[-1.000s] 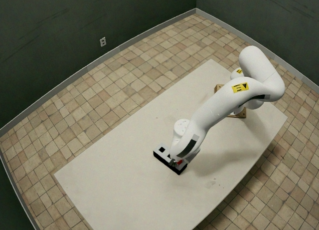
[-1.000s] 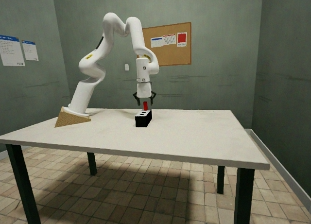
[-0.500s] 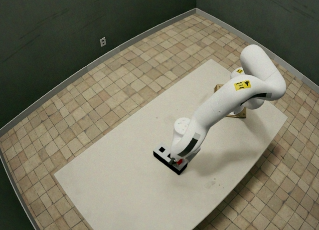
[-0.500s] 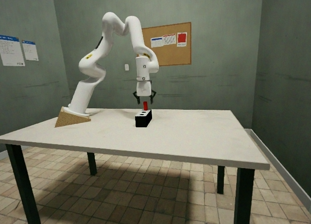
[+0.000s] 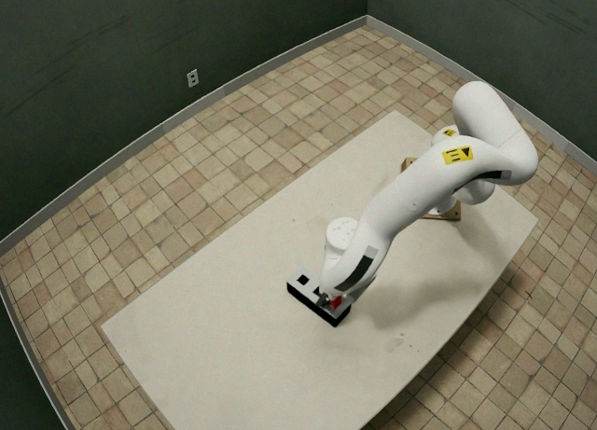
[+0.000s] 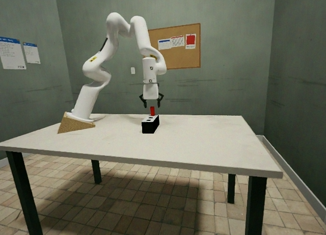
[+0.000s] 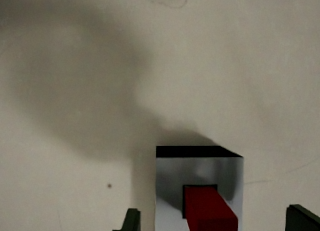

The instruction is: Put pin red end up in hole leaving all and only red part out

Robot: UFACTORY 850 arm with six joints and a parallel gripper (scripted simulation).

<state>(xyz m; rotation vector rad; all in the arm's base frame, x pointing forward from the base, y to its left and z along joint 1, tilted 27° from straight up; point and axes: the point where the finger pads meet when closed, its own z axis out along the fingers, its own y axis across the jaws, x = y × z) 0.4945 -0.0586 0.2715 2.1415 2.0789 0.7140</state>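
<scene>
Now: hand 30 mm above the pin. From my hand the other things lie so: black block: 100 mm below, 60 mm to the right.
</scene>
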